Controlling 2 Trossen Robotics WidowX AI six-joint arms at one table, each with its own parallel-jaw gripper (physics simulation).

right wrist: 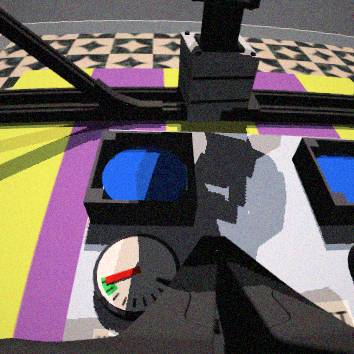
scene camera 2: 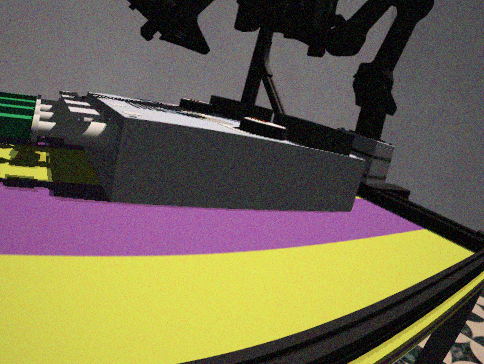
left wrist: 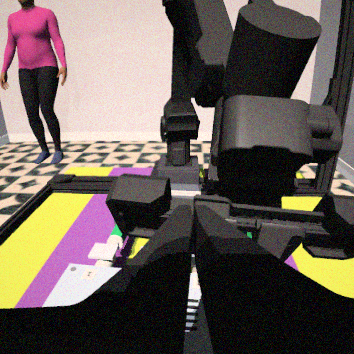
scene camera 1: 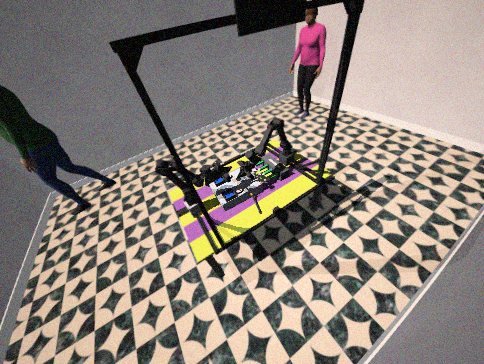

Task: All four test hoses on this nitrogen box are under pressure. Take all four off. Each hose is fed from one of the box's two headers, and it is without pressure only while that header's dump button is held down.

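Frame: origin at the left arm's base, x back, y right, z up, level; millimetres.
Where they show: left gripper, fingertip midpoint: (left wrist: 190,216) (scene camera 1: 231,166); right gripper, fingertip midpoint: (right wrist: 211,246) (scene camera 2: 207,52) (left wrist: 236,349) (scene camera 1: 237,177); left arm's base at its link origin: (right wrist: 218,42) (scene camera 2: 367,137) (scene camera 1: 191,201); right arm's base at its link origin: (left wrist: 178,161) (scene camera 1: 286,153).
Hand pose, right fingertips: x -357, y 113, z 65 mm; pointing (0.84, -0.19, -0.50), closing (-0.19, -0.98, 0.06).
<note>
Things, the pixels of their top centre, and the offset from my right fingertips. "pt": a spot on its surface instead. Level surfaces: height alone.
- blue dump button at its top centre: (right wrist: 144,173) dx +113, dy +18, dz -80 mm
- blue button at its top centre: (right wrist: 349,178) dx +84, dy -169, dz -80 mm
- round gauge at a spot on its surface: (right wrist: 112,260) pt dx +38, dy +47, dz -82 mm
- table at its surface level: dz -177 mm
The nitrogen box (scene camera 2: 235,165) (left wrist: 82,282) lies on the striped table top. Green hoses (scene camera 2: 17,117) (left wrist: 116,231) join its white fittings (scene camera 2: 92,129) (left wrist: 104,251); how many are attached is hidden. In the right wrist view, one blue dump button (right wrist: 125,175) sits inside a black square guard, another blue button (right wrist: 337,172) is at the right edge, and a round gauge (right wrist: 112,260) has its red needle at the green band. My right gripper (right wrist: 211,246) (scene camera 2: 206,50) is shut and empty, above the box, apart from both buttons. My left gripper (left wrist: 190,216) is shut and empty above the box, facing the right arm.
The right arm (left wrist: 270,125) (scene camera 1: 275,125) stands close in front of the left gripper. A dark overhead frame (scene camera 1: 150,107) surrounds the table (scene camera 1: 240,220). One person in pink (scene camera 1: 311,45) (left wrist: 35,37) stands behind; another in green (scene camera 1: 30,130) is at the left.
</note>
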